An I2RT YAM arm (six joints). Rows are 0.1 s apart.
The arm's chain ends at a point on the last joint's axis. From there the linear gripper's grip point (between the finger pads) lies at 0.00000 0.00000 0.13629 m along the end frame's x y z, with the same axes.
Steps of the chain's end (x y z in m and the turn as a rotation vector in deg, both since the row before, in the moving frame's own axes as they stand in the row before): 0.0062, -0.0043, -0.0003, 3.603, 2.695, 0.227; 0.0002, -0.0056, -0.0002, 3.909, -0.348, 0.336; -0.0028, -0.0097, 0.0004, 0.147, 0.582, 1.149; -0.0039, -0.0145, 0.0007, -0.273, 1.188, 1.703; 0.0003, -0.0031, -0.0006, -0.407, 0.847, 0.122; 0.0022, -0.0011, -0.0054, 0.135, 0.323, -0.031; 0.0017, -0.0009, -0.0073, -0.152, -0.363, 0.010
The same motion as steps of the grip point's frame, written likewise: 0.0126, -0.0128, -0.0007, 3.603, 2.695, 0.227; -0.0006, -0.0149, -0.0005, 3.909, -0.348, 0.336; -0.0014, -0.0100, 0.0004, 0.147, 0.582, 1.149; -0.0011, -0.0138, 0.0007, -0.273, 1.188, 1.703; 0.0023, -0.0021, -0.0006, -0.407, 0.847, 0.122; 0.0030, -0.0014, -0.0054, 0.135, 0.323, -0.031; 0.0008, -0.0005, -0.0073, -0.152, -0.363, 0.010
